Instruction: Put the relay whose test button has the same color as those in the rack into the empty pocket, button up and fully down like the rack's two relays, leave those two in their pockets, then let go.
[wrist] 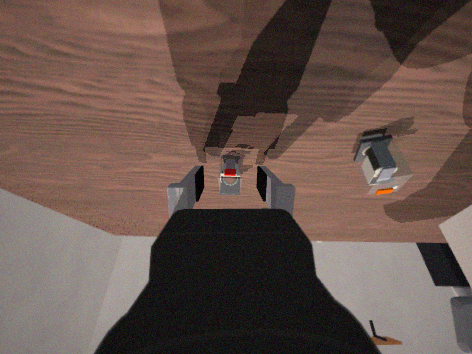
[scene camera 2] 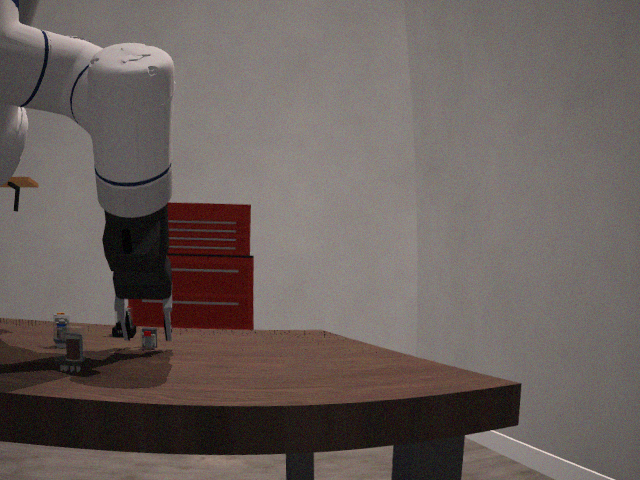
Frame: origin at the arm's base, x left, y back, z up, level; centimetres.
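Seen in the pictures: gripper, between the fingertips: [wrist: 230, 176] [scene camera 2: 148, 334].
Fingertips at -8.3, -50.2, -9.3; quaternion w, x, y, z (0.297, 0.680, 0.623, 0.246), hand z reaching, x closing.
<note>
Offsets run from my fingertips to a thing's top centre, as dx, dy, dz. Level surfaces: height alone.
A small relay with a red button @[+0.9, -0.1, +0.8] [scene camera 2: 149, 338] [wrist: 230, 187] sits on the table between my fingers, with gaps on both sides. My gripper [scene camera 2: 147, 339] [wrist: 230, 176] is open and empty, its fingertips low on either side of that relay. An orange-button relay [scene camera 2: 61, 328] [wrist: 384, 191] stands well off to one side. A relay with a brown window @[-20.5, +8.1, +2.5] [scene camera 2: 73, 348] shows in front of it in the scene view; I cannot separate the two in the wrist view. The black rack @[+19.9, +4.0, +0.4] [scene camera 2: 117, 331] is partly hidden behind one finger; its relays' button colour and empty pocket cannot be made out. The rack does not show in the wrist view.
The wooden table @[dz -1.9] [scene camera 2: 310, 372] [wrist: 100, 100] has its far edge a little behind the rack. A red tool cabinet [scene camera 2: 209, 289] stands behind the table. Shadows of the arm fall across the table top. An orange-brown shelf piece [scene camera 2: 23, 181] [wrist: 387, 341] shows by the wall.
</note>
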